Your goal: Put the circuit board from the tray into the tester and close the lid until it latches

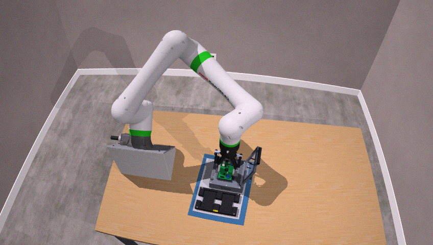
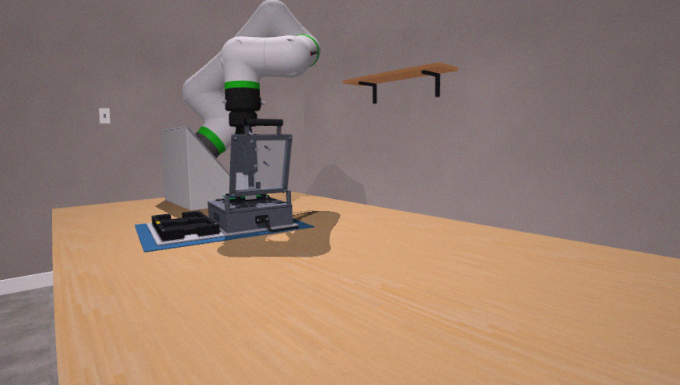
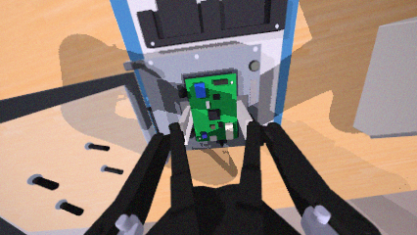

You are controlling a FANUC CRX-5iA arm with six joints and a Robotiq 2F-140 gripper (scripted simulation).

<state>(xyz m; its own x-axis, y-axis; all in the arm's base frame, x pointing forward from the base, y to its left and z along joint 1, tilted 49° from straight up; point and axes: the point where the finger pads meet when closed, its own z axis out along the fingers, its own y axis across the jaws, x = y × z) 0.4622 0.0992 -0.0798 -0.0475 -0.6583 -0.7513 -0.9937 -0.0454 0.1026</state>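
Now: the green circuit board 2 cm below my hand. From my hand the other things lie so: tester lid 12 cm ahead, 8 cm above, 1 cm to the right.
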